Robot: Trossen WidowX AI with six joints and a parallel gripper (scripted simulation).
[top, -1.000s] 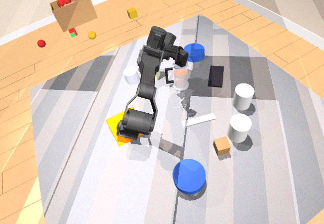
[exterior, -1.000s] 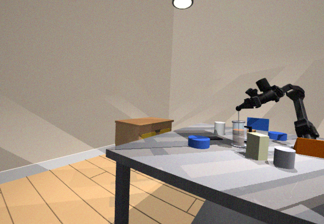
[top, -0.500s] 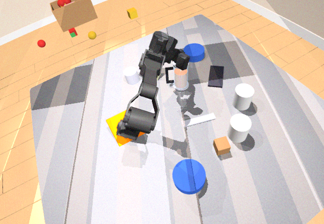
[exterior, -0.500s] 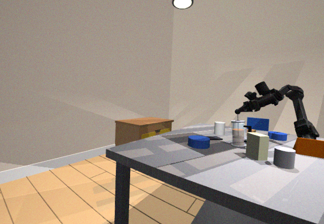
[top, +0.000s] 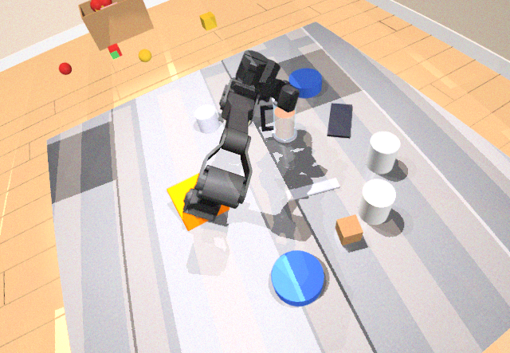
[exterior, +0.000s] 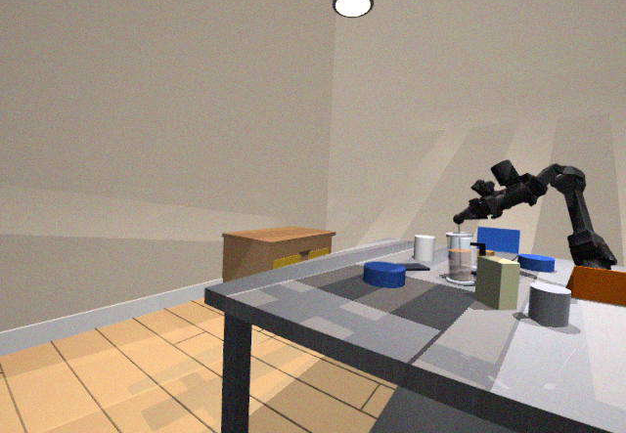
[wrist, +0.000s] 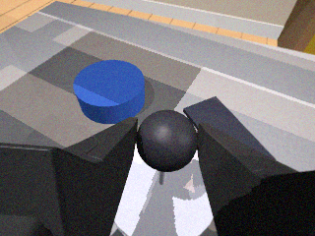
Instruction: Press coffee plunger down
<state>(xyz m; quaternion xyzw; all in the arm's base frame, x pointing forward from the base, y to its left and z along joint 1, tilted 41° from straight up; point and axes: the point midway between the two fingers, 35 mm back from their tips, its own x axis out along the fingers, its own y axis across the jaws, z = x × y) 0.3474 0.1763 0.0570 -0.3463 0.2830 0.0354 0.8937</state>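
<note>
Now: the coffee press 3 cm behind my gripper tip and 10 cm below it. Round my gripper tip: dark flat plate 16 cm ahead, 7 cm to the right, 19 cm below; white strip 8 cm behind, 23 cm to the right, 19 cm below; pale yellow block 11 cm behind, 15 cm to the left, 14 cm below.
</note>
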